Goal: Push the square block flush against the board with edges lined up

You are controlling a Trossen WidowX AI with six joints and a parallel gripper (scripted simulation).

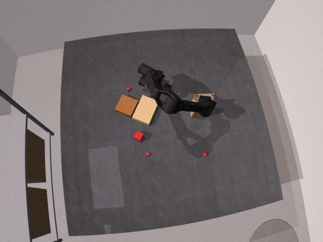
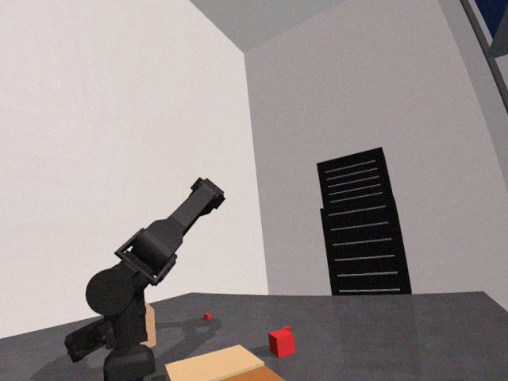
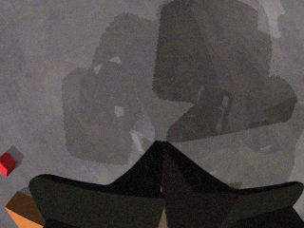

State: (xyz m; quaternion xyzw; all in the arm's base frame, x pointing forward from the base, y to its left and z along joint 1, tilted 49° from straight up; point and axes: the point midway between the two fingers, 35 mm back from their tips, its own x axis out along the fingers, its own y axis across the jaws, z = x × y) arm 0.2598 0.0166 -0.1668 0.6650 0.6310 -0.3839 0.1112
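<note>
Now: the board 5 cm ahead of my gripper tip, 13 cm to the left of it and 1 cm above it. The rest, counted from my gripper tip: square block: 16 cm ahead, 10 cm to the left, 1 cm above; red cube: 9 cm ahead, 29 cm to the left, 1 cm above.
</note>
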